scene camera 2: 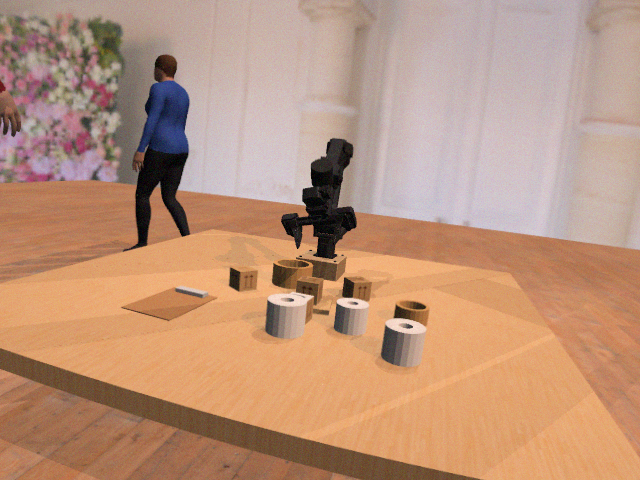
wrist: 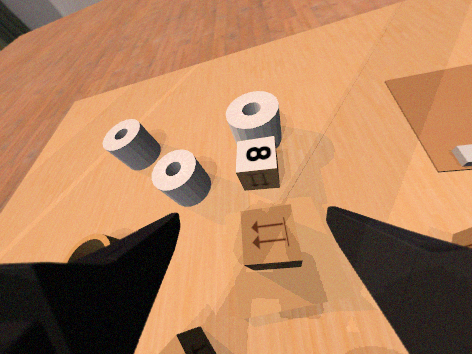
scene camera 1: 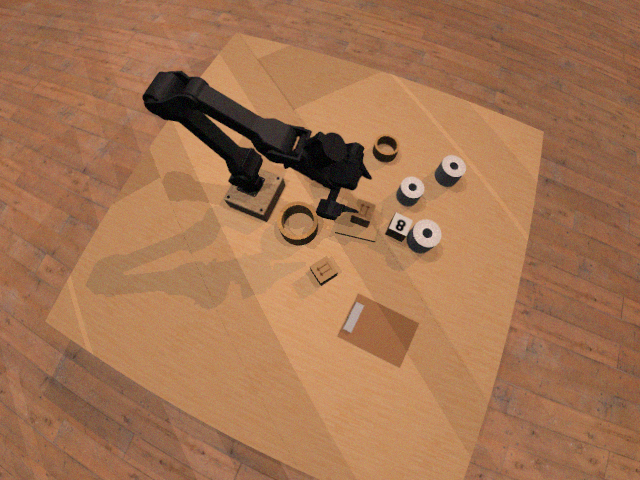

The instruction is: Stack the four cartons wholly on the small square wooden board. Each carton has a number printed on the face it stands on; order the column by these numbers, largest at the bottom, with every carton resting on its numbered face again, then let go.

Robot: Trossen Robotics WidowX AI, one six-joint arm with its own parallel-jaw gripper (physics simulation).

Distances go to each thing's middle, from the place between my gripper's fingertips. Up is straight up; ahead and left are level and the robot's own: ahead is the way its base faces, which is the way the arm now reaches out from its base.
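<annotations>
There is the square wooden board (scene camera 1: 344, 227), and counting from my hand I find it 1 cm ahead, 1 cm to the right and 14 cm below.
</annotations>
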